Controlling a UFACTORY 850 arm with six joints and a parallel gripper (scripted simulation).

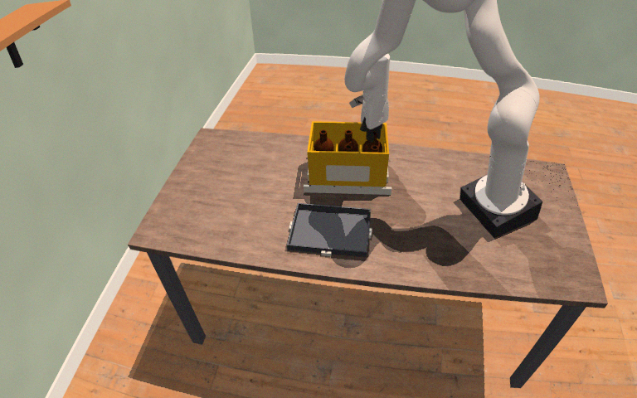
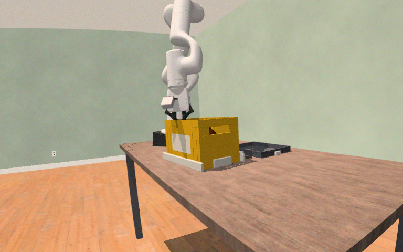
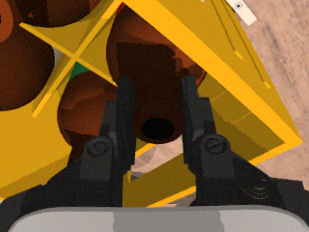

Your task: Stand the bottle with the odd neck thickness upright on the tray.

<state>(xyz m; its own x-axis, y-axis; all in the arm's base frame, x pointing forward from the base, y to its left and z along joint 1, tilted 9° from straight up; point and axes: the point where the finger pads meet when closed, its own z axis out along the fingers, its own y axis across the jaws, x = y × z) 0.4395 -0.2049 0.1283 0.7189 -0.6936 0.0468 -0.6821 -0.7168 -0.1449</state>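
Right now the yellow crate is 90 mm ahead of my hand, 70 mm below it and 40 mm to the left of it. Also, from my hand: dark tray (330 mm to the left, 150 mm below, 130 mm ahead).
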